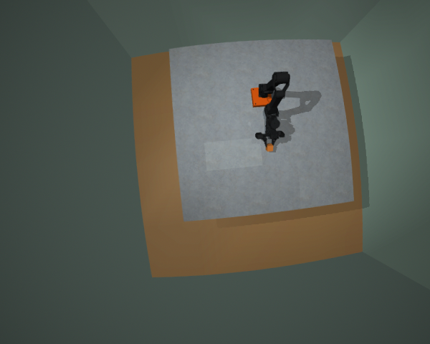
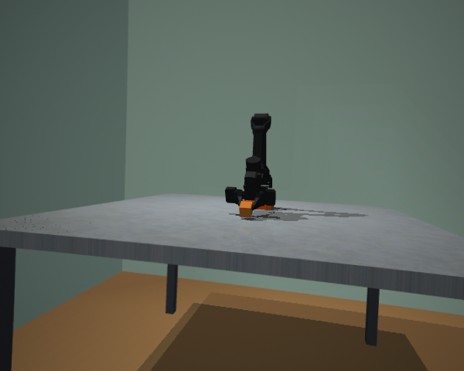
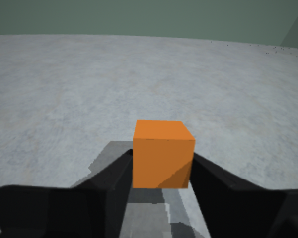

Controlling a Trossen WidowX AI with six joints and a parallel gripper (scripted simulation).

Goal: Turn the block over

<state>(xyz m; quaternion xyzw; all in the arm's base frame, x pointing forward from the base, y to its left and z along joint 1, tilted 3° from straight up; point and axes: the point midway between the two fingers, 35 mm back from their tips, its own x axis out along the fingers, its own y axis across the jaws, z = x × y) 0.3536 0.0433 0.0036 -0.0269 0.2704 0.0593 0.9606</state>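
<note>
My gripper tip is 10 mm above the orange block.
</note>
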